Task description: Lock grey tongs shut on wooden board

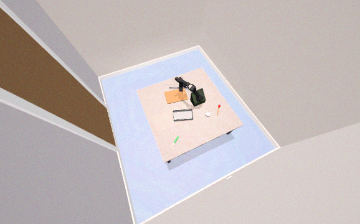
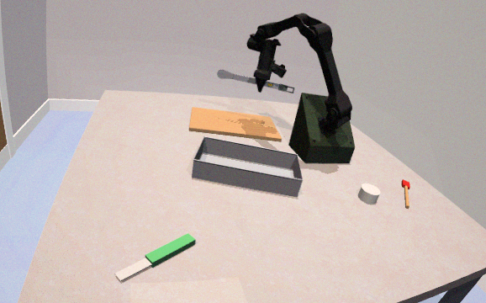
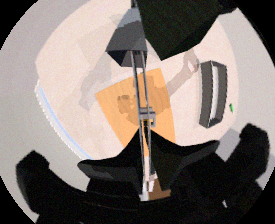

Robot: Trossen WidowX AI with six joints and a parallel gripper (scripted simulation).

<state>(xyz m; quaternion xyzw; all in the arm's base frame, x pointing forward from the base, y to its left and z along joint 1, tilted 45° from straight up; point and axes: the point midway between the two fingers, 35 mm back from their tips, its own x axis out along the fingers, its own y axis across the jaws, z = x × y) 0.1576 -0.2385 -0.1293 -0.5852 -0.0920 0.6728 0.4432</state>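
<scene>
Now: gripper tip 150 mm above the wooden board, 80 mm short of it and 20 mm to the left of it. The rest, counted from my gripper tip: red-headed tool 540 mm to the left, 390 mm behind, 150 mm below; then grey roasting tin 360 mm to the left, 170 mm ahead, 130 mm below; then white puck 540 mm to the left, 180 mm behind, 140 mm below.
</scene>
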